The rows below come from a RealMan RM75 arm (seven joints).
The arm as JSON. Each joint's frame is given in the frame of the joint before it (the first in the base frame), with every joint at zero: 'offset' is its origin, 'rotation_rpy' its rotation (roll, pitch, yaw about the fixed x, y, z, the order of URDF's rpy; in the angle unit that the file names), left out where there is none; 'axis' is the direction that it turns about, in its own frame. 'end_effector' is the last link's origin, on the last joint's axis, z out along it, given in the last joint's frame.
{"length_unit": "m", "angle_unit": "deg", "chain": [
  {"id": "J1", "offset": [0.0, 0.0, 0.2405], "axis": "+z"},
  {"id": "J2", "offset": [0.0, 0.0, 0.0], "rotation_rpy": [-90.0, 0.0, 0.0], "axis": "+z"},
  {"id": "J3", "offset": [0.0, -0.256, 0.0], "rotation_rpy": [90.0, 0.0, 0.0], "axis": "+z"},
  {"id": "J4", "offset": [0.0, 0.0, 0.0], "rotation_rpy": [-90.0, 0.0, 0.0], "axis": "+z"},
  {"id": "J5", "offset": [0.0, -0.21, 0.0], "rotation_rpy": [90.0, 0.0, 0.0], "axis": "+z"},
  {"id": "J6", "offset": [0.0, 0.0, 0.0], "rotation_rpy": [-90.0, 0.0, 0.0], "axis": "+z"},
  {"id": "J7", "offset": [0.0, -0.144, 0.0], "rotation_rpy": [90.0, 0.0, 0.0], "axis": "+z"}
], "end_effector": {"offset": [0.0, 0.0, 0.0]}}
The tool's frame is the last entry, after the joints.
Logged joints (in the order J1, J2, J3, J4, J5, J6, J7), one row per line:
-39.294, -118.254, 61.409, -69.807, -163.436, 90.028, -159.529
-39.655, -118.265, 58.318, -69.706, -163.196, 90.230, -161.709
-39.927, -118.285, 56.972, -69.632, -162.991, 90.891, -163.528
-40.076, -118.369, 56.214, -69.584, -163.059, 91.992, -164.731
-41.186, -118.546, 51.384, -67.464, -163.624, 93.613, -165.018
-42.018, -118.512, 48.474, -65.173, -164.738, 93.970, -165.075
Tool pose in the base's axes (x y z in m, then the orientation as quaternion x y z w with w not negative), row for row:
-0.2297, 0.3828, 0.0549, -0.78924, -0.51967, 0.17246, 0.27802
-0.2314, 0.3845, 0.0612, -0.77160, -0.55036, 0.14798, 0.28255
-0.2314, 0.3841, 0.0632, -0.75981, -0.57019, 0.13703, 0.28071
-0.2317, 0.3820, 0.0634, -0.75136, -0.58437, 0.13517, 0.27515
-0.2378, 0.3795, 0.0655, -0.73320, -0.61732, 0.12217, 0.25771
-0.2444, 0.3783, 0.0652, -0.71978, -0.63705, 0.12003, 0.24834
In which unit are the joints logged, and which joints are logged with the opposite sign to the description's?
The joints are logged in degrees. Opposite sign: J4, J5.
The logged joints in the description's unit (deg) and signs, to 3 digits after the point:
-39.294, -118.254, 61.409, 69.807, 163.436, 90.028, -159.529
-39.655, -118.265, 58.318, 69.706, 163.196, 90.230, -161.709
-39.927, -118.285, 56.972, 69.632, 162.991, 90.891, -163.528
-40.076, -118.369, 56.214, 69.584, 163.059, 91.992, -164.731
-41.186, -118.546, 51.384, 67.464, 163.624, 93.613, -165.018
-42.018, -118.512, 48.474, 65.173, 164.738, 93.970, -165.075

